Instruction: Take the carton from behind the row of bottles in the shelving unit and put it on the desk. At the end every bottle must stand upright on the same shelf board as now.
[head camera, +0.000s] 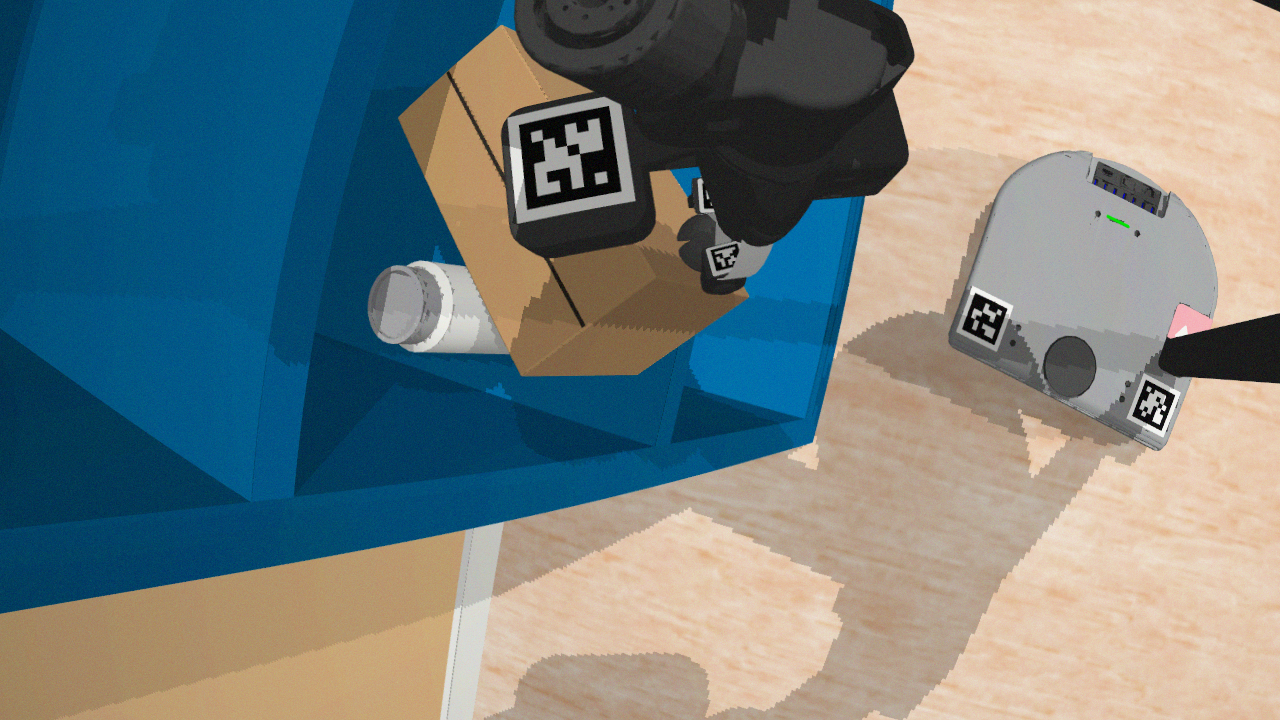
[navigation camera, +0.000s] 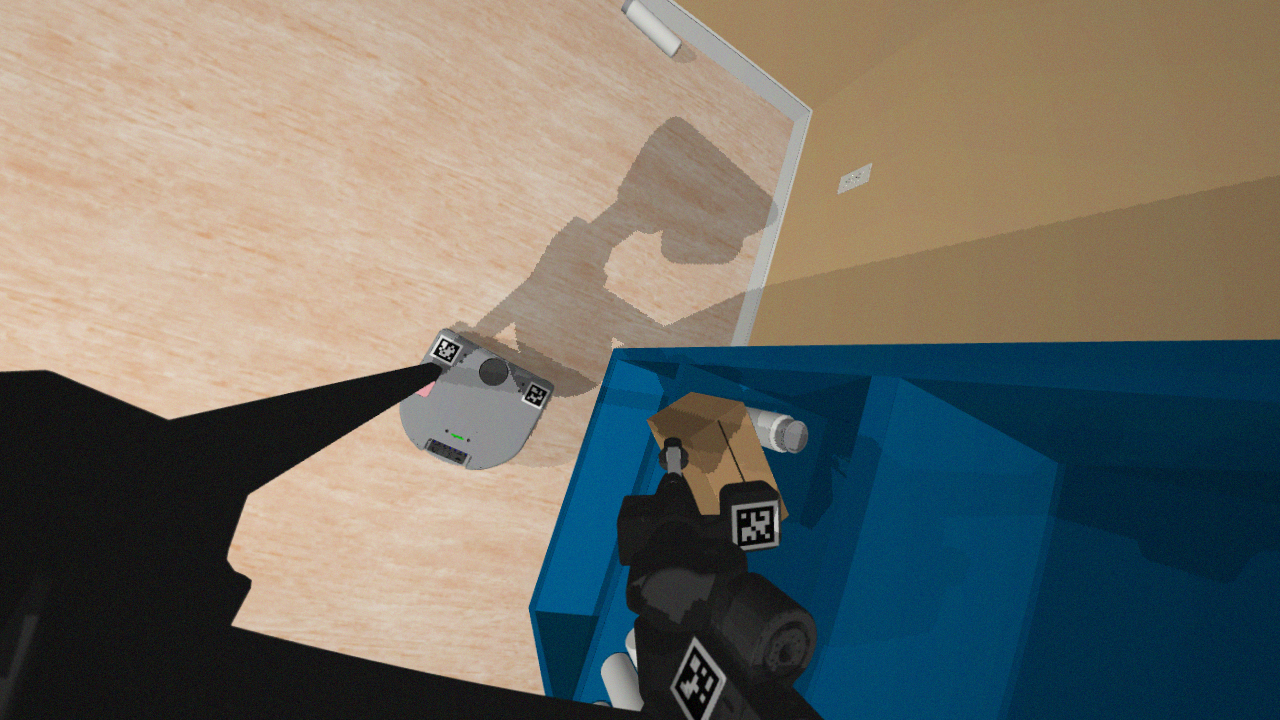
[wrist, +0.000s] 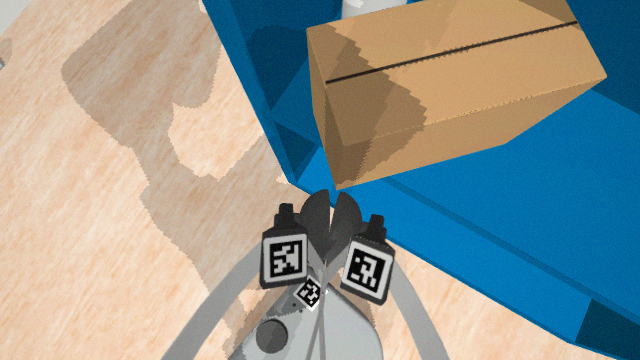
Scene:
gripper: head camera; navigation camera 673, 454; wrist
brown carton: head camera; navigation camera; wrist 390, 93
same spot on gripper: (wrist: 370, 270) = (head camera: 707, 193)
same spot on brown carton: (head camera: 616, 311) = (navigation camera: 705, 424)

